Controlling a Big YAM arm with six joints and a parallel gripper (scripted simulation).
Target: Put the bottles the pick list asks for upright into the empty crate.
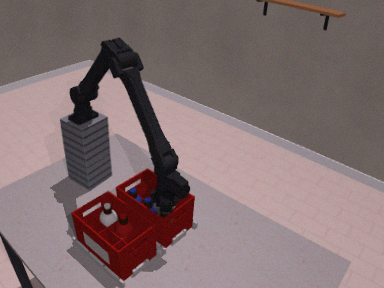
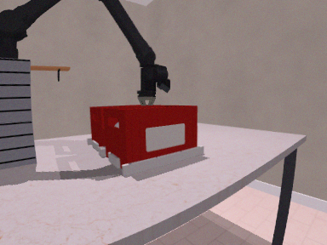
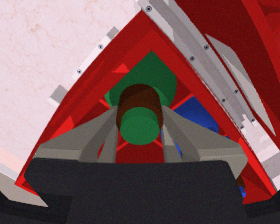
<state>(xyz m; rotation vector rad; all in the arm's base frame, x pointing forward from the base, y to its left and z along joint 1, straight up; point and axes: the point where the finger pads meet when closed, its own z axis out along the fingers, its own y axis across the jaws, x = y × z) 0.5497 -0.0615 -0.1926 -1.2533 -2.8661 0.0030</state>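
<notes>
The green-label bottle is 6 cm below my hand. Also, from my hand: blue bottle: 18 cm behind, 6 cm below; then white-label bottle: 18 cm behind, 13 cm to the right, 6 cm below; then red-label bottle: 10 cm behind, 13 cm to the right, 6 cm below.
</notes>
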